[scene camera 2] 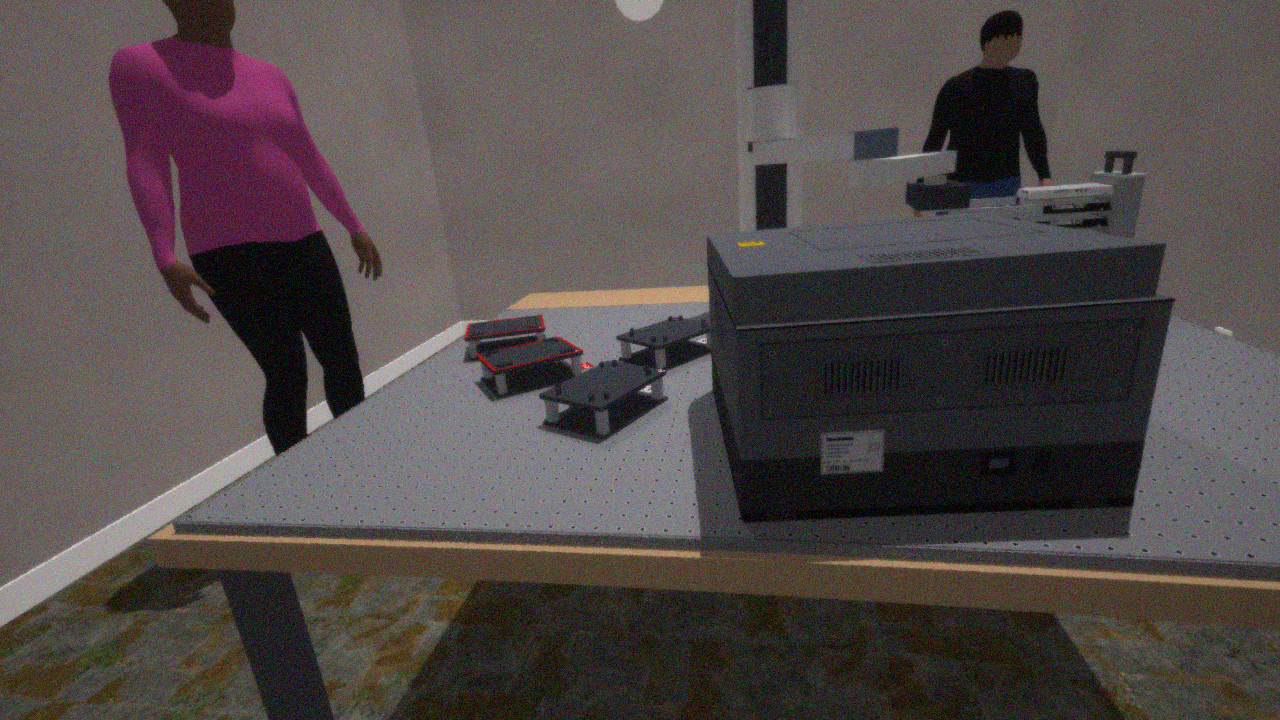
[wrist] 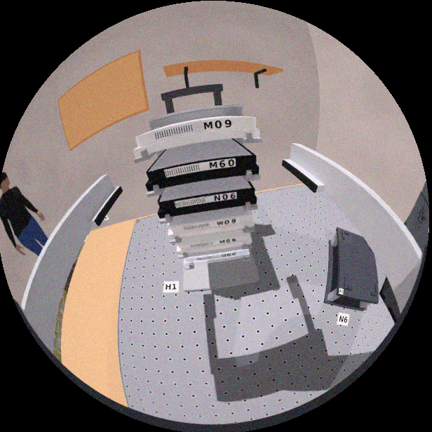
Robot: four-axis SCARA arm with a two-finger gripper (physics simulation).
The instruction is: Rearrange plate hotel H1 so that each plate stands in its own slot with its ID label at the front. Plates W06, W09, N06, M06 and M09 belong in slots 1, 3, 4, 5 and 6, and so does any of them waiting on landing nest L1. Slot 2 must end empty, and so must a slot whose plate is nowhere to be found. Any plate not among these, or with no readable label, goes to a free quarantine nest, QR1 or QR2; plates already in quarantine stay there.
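Frame: origin at the arm's base, x ahead, y left, z up, level; centimetres.
Where they show: gripper, fingertip midpoint: point(scene camera 2: 1027, 205).
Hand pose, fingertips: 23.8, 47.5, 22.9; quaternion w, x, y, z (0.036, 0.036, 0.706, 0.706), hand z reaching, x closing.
Each offset is from my fingertips to the top centre of the thing, as dx, dy, dz. "pt": to the spot under its first point. Level surfaces: height alone.
Hotel H1 point(scene camera 2: 1129, 201) point(wrist: 196, 278) holds a stack of plates with labels facing the wrist camera. From the top: white M09 {+0.7, +5.2, +3.0} point(scene camera 2: 1065, 191) point(wrist: 197, 132), black M60 point(wrist: 202, 167), black N06 point(wrist: 207, 199), pale W09 point(wrist: 212, 226) and pale M06 point(wrist: 215, 244). The lowest plate point(wrist: 217, 256) is pale; its label is too foreshortened to read surely. My gripper point(scene camera 2: 984, 204) point(wrist: 196, 160) is open and empty, in front of the hotel, its fingers left and right of the stack in the wrist view. Two red-edged nests {pt +34.0, -91.7, -16.7} point(scene camera 2: 529, 354) {pt +14.1, -104.9, -16.6} point(scene camera 2: 503, 326) show no readable labels. L1 cannot be identified.
Dark nest N6 point(wrist: 352, 265) stands right of the hotel. Two dark raised nests {pt +49.9, -74.0, -16.6} point(scene camera 2: 604, 385) {pt +20.3, -68.6, -16.6} point(scene camera 2: 666, 329) stand left of a large grey instrument {+55.6, -37.3, +3.8} point(scene camera 2: 939, 358), which hides part of the table {dz -21.6} point(scene camera 2: 429, 483). Two people point(scene camera 2: 214, 143) point(scene camera 2: 989, 116) stand beyond the table.
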